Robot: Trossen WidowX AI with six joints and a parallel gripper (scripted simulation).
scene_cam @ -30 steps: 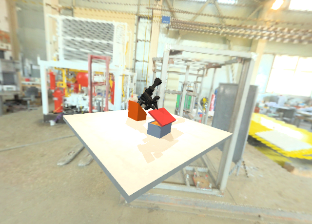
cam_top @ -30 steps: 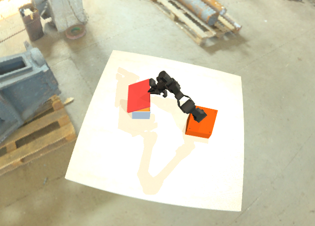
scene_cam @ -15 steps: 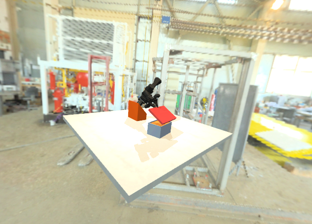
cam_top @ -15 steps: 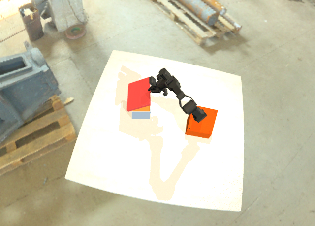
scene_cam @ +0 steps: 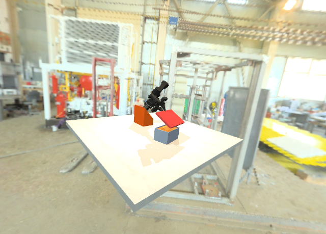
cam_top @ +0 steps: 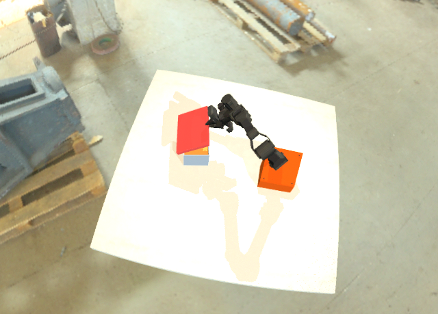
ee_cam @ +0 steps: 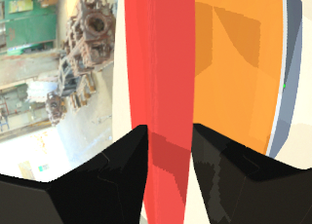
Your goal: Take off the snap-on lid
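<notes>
My gripper tip is 7 cm short of the red lid, 1 cm to the right of it and 4 cm above it. From my gripper tip the other things lie so: storage box (5 cm ahead, 1 cm to the left, 18 cm below).
</notes>
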